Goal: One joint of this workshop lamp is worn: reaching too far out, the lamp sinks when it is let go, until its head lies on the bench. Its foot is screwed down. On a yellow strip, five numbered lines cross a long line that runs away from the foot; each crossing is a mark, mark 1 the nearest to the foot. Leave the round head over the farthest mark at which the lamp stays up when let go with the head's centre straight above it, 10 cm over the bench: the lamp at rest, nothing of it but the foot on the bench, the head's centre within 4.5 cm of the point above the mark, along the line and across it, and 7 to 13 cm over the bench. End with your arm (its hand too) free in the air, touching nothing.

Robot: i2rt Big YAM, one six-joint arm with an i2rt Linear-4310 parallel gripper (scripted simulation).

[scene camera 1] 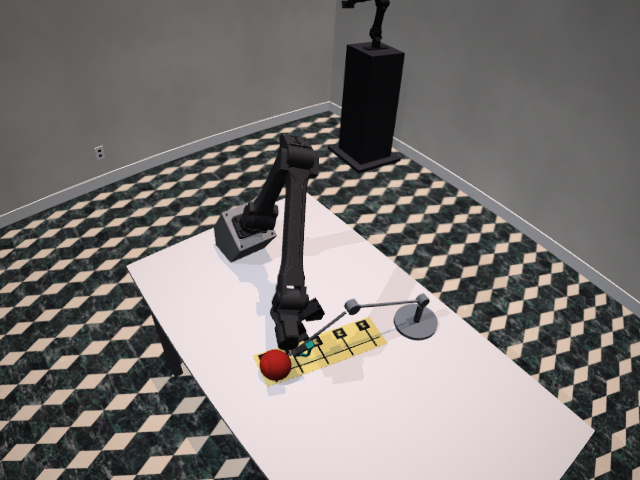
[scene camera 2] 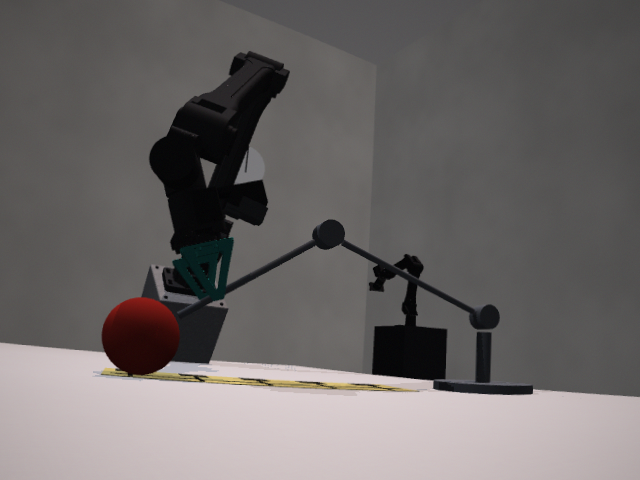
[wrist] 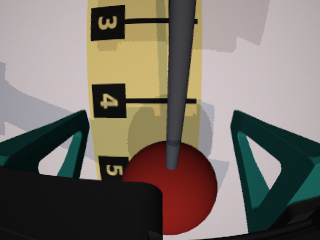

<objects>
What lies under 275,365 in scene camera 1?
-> A red round lamp head.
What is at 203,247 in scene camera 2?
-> The gripper.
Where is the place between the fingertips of the gripper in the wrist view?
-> At 159,118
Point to a yellow strip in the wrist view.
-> At 127,55
</objects>
